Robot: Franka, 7 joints.
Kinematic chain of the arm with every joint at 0, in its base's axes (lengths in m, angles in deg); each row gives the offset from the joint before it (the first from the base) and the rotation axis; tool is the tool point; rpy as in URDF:
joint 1: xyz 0 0 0.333 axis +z
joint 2: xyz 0 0 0 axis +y
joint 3: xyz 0 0 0.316 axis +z
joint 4: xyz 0.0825 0 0 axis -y
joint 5: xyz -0.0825 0 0.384 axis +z
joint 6: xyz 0 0 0 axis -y
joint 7: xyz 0.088 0 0 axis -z
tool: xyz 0 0 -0.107 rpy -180 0 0
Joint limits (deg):
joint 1: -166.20..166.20
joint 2: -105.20..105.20
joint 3: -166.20..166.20
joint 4: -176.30..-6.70
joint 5: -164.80..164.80
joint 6: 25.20..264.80
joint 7: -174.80..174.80
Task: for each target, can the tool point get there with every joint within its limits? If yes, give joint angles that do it. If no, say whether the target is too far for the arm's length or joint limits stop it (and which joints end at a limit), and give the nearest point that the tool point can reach.
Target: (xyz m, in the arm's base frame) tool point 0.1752 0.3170 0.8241
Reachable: yes | joints 43.22 -37.19 17.06 -113.75 94.19 167.00 -37.70
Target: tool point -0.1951 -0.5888 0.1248
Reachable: yes | joints 19.62 -64.42 -129.95 -106.20 93.76 122.08 92.73
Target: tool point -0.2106 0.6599 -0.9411
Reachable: no: too far | nearest point -0.1420 0.4448 -0.3280 | short by 0.653 m
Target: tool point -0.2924 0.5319 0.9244
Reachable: yes | joints 131.16 28.88 -39.21 -29.15 87.04 120.74 134.15
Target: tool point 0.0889 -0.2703 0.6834
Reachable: yes | joints -121.30 -71.73 31.08 -144.80 -72.35 133.46 115.60
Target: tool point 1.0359 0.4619 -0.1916
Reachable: no: too far | nearest point 0.7111 0.3171 -0.0271 | short by 0.392 m
